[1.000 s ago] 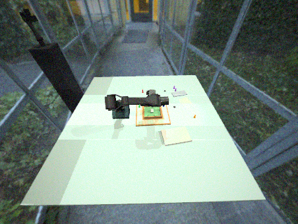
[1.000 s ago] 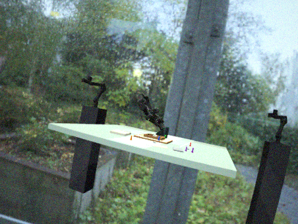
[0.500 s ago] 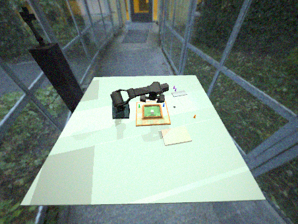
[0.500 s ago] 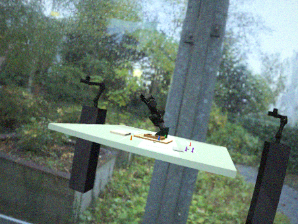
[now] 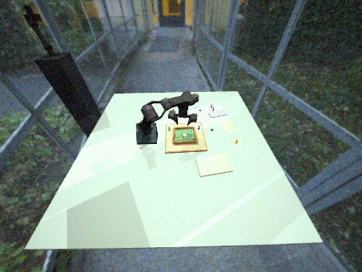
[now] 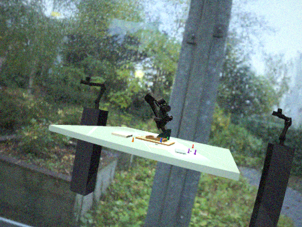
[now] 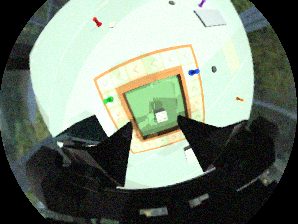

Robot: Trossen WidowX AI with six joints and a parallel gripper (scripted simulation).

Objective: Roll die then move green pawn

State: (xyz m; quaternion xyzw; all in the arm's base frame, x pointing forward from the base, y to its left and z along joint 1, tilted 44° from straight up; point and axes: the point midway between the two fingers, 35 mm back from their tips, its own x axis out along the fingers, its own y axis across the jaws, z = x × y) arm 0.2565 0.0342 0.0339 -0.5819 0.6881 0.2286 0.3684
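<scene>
Now: gripper tip 10 cm past the green pawn, 8 cm above it and 5 cm to the right of it. From my gripper tip the other things lie so: red pawn (30 cm to the left, 9 cm below, 6 cm behind); then die (8 cm below, 3 cm to the right, 1 cm ahead); then blue pawn (13 cm ahead, 8 cm below, 5 cm to the left).
</scene>
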